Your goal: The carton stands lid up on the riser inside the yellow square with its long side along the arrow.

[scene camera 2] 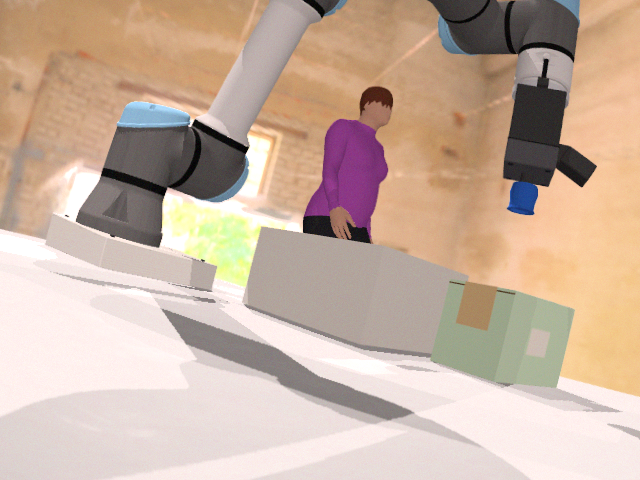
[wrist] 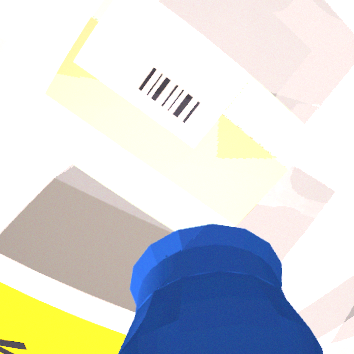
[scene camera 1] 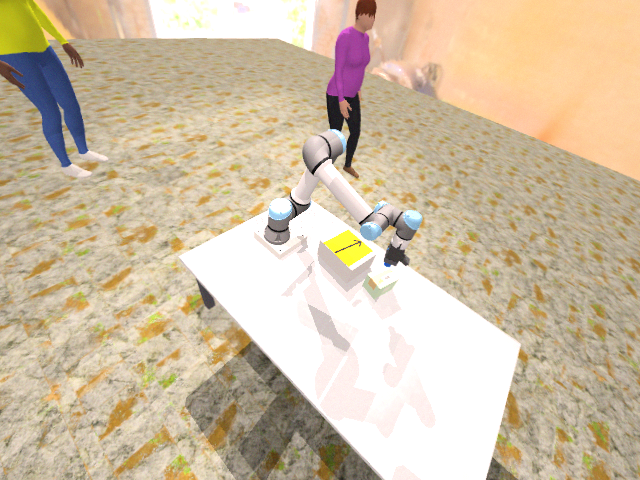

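Note:
The pale green carton (scene camera 1: 381,285) (scene camera 2: 535,320) (wrist: 165,145) stands on the table beside the riser, with a barcode label on its top and brown tape running down one side. The grey riser (scene camera 1: 336,266) (scene camera 2: 310,279) (wrist: 75,215) bears the yellow square (scene camera 1: 356,255) (wrist: 50,315) with a dark arrow (scene camera 1: 347,246) (wrist: 12,345). No carton is on the square. My gripper, a blue suction cup (scene camera 1: 387,265) (scene camera 2: 521,211) (wrist: 207,245), hangs above the carton with a gap between them, holding nothing. The riser's top is hidden in scene camera 2, and the cup covers part of the wrist view.
The arm's base (scene camera 1: 279,245) (scene camera 2: 155,266) stands on the white table (scene camera 1: 454,361) (scene camera 2: 129,423), on the riser's far side from the carton. A person in purple (scene camera 1: 351,62) (scene camera 2: 351,165) stands behind the table. Another person in yellow (scene camera 1: 23,25) stands at the left.

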